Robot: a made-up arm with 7 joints.
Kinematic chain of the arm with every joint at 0, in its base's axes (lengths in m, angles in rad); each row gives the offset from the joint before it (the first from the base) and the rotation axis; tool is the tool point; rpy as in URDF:
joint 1: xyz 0 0 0.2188 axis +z
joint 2: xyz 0 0 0 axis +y
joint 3: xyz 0 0 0.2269 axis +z
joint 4: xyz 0.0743 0 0 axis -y
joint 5: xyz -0.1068 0 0.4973 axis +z
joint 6: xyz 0 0 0 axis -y
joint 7: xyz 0.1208 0 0 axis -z
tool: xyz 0 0 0 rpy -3.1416 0 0
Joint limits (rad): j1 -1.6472..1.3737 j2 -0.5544..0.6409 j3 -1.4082..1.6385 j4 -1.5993..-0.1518 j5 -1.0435..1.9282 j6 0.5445..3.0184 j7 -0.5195..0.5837
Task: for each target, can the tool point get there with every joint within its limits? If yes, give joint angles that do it. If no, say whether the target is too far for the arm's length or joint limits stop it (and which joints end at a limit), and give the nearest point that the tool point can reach.
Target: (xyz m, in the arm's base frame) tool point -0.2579 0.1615 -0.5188
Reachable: no: joint limits stop it (at a limit: joint 1, joint 2, joint 4, joint 6) | nearest point -0.1825 0.6233 0.0570 | short by 0.742 m
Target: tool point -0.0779 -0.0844 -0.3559
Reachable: no: joint limits stop it (at a limit: joint 1, joint 2, joint 4, joint 6) | nearest point -0.1548 -0.6191 0.0170 | short by 0.656 m
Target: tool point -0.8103 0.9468 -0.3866
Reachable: no: too far | nearest point -0.3677 0.6355 0.1473 | short by 0.760 m
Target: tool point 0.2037 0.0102 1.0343
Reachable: yes | joints -0.6666 -0.4409 0.2212 -0.9037 0.7927 1.2898 0.2428
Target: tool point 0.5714 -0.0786 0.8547
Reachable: yes | joints 0.2812 0.2792 -0.5925 -0.7142 -0.7236 1.4572 0.0117
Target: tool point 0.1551 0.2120 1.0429
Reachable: yes | joints 0.1427 -0.0094 0.8865 -0.5305 0.8018 1.9188 0.0329
